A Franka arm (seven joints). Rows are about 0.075 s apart.
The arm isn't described. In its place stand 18 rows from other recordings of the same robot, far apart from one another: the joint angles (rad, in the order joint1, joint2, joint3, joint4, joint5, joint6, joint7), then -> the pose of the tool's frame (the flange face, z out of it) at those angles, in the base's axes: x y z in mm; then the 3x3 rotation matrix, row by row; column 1 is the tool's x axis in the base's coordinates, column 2 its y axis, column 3 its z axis.
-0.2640 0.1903 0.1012 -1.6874 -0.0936 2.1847 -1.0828 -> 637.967 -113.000 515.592; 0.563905 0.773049 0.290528; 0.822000 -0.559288 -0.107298; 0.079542 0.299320 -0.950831
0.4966 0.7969 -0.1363 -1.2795 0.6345 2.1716 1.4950 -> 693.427 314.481 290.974; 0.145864 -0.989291 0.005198; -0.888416 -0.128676 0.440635; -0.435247 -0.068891 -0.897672
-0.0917 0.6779 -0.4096 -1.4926 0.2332 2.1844 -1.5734 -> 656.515 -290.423 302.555; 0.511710 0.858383 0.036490; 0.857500 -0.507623 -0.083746; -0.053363 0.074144 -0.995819
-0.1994 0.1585 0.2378 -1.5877 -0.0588 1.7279 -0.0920 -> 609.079 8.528 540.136; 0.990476 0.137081 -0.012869; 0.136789 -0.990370 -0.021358; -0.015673 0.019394 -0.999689
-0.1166 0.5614 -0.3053 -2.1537 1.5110 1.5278 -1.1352 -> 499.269 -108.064 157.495; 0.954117 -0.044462 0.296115; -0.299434 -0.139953 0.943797; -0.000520 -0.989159 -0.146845
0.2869 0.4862 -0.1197 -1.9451 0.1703 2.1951 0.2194 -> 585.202 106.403 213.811; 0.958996 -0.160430 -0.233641; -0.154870 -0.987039 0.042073; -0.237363 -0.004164 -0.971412
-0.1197 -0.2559 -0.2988 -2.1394 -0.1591 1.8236 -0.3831 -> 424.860 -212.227 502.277; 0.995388 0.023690 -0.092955; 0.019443 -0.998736 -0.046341; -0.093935 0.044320 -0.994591
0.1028 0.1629 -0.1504 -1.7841 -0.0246 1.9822 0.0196 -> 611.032 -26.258 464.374; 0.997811 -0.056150 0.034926; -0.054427 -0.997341 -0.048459; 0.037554 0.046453 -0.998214
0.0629 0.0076 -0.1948 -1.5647 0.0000 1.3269 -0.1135 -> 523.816 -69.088 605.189; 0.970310 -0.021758 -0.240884; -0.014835 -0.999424 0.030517; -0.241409 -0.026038 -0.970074
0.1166 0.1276 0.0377 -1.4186 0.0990 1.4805 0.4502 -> 576.196 99.518 615.969; 0.953943 -0.288921 -0.080735; -0.281508 -0.955148 0.091901; -0.103666 -0.064941 -0.992490
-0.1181 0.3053 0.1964 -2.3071 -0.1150 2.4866 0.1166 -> 511.513 43.606 205.635; 0.991927 0.052491 -0.115437; 0.050545 -0.998527 -0.019723; -0.116302 0.013729 -0.993119
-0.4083 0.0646 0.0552 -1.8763 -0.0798 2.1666 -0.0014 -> 561.969 -211.134 496.602; 0.929487 -0.316557 0.189331; -0.294358 -0.945907 -0.136432; 0.222278 0.071081 -0.972389
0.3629 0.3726 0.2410 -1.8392 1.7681 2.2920 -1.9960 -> 539.298 382.576 363.790; 0.253438 0.962588 0.095885; 0.176017 -0.143354 0.973893; 0.951203 -0.229944 -0.205763
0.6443 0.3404 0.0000 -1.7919 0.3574 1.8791 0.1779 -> 474.419 389.334 347.085; 0.889752 0.260410 -0.374870; 0.330396 -0.934093 0.135310; -0.314927 -0.244248 -0.917150
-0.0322 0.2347 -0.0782 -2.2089 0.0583 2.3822 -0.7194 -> 541.790 -59.495 268.167; 0.842531 0.535619 -0.057050; 0.537642 -0.842697 0.028319; -0.032907 -0.054532 -0.997970
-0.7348 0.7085 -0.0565 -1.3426 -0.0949 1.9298 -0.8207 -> 508.610 -511.819 299.255; 0.981946 0.078774 -0.171979; 0.078907 -0.996863 -0.006073; -0.171918 -0.007607 -0.985082
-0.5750 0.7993 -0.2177 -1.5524 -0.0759 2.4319 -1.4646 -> 517.441 -490.900 193.114; 0.690727 0.720164 -0.065269; 0.695331 -0.686256 -0.213465; -0.198521 0.102063 -0.974768
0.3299 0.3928 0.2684 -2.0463 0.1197 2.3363 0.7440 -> 484.721 329.579 246.286; 0.952283 -0.250762 -0.174001; -0.234460 -0.965997 0.108986; -0.195414 -0.062990 -0.978696
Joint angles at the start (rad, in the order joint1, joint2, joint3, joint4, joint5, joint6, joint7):
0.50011 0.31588 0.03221 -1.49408 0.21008 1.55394 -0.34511
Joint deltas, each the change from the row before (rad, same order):
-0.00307 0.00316 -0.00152 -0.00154 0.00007 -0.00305 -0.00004
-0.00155 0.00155 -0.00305 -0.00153 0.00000 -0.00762 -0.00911
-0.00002 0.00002 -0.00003 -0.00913 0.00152 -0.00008 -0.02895
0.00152 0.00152 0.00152 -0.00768 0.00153 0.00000 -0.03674
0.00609 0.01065 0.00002 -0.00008 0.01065 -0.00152 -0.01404
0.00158 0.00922 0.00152 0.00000 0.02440 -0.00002 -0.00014
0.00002 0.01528 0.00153 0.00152 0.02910 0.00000 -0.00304
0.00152 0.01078 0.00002 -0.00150 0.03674 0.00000 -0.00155
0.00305 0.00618 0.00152 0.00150 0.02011 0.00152 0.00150
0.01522 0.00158 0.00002 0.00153 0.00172 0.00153 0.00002
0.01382 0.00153 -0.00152 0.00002 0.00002 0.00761 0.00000
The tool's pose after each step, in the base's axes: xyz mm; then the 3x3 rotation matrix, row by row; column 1 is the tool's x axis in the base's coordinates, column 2 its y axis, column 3 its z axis. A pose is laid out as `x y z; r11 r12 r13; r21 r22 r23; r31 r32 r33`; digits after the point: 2 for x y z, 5 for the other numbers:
532.00 333.68 470.90; 0.63144 0.70168 -0.33005; 0.75586 -0.65198 0.05999; -0.17309 -0.28736 -0.94205
532.52 331.07 468.79; 0.62561 0.70300 -0.33823; 0.75900 -0.64872 0.05554; -0.18037 -0.29146 -0.93942
531.32 330.58 464.71; 0.60372 0.71800 -0.34641; 0.77667 -0.62771 0.05253; -0.17973 -0.30076 -0.93661
529.50 331.81 460.39; 0.57329 0.73849 -0.35492; 0.80023 -0.59769 0.04893; -0.17600 -0.31207 -0.93362
527.91 336.61 453.88; 0.55717 0.74345 -0.36992; 0.81109 -0.58274 0.05046; -0.17806 -0.32816 -0.92769
526.70 341.00 448.76; 0.55650 0.73445 -0.38844; 0.81195 -0.57989 0.06679; -0.17620 -0.35256 -0.91905
526.58 345.42 440.70; 0.55525 0.72236 -0.41219; 0.81298 -0.57594 0.08581; -0.17541 -0.38274 -0.90705
525.16 350.13 434.43; 0.55687 0.70629 -0.43709; 0.81277 -0.57181 0.11152; -0.17117 -0.41736 -0.89248
523.68 354.81 431.98; 0.55755 0.69867 -0.44833; 0.81325 -0.56810 0.12605; -0.16663 -0.43489 -0.88493
518.68 363.18 431.79; 0.54602 0.70681 -0.44975; 0.82141 -0.55726 0.12147; -0.16477 -0.43576 -0.88485
515.18 370.05 431.12; 0.53872 0.71467 -0.44613; 0.82710 -0.54937 0.11873; -0.16023 -0.43295 -0.88706

